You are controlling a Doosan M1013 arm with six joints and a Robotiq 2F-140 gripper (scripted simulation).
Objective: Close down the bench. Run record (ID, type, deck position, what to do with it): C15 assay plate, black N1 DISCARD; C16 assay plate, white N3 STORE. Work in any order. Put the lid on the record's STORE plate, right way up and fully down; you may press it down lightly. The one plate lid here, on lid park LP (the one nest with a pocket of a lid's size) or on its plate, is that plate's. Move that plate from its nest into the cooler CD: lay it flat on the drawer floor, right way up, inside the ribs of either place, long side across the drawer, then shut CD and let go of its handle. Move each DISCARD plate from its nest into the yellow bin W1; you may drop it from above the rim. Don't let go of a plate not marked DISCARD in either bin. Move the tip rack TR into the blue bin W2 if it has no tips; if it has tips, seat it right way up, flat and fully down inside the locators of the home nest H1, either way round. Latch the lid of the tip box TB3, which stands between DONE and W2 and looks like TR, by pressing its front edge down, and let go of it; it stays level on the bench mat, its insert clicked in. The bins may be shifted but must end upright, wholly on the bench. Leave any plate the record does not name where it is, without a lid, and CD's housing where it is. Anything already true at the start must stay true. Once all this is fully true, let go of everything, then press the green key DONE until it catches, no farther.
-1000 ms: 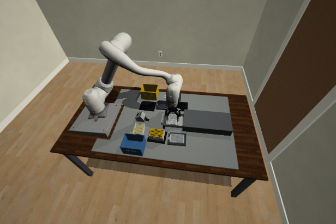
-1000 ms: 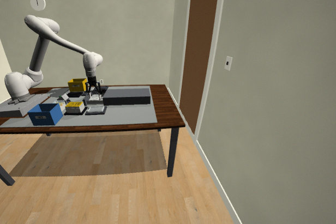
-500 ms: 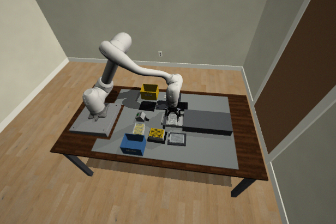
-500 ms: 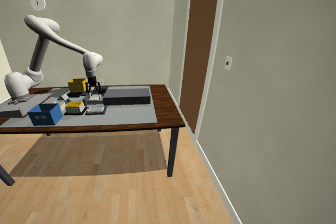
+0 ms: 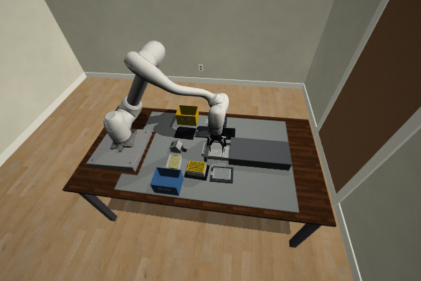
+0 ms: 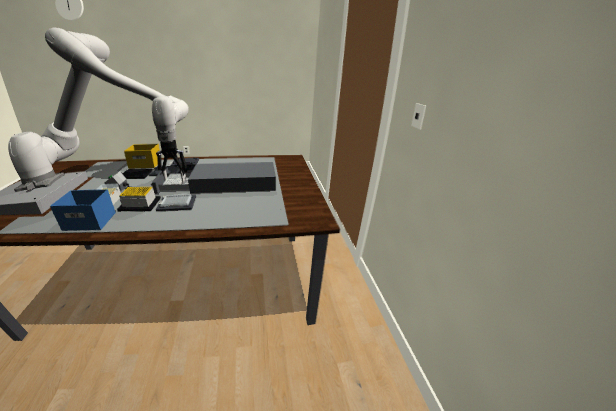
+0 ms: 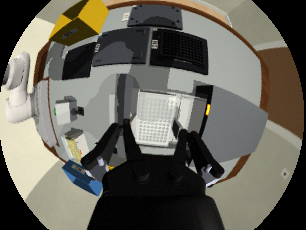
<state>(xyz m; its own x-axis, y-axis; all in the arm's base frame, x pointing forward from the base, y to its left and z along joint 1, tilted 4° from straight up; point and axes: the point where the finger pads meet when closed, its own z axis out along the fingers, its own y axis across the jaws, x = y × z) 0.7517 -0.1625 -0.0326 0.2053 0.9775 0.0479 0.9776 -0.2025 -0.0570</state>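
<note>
Now: hand 30 mm short of the cooler drawer, 10 mm to the left of it and 30 mm above it. Round my hand: white plate 20 mm below; plate lid 10 mm below; black plate 90 mm ahead, 180 mm to the left, 30 mm below.
</note>
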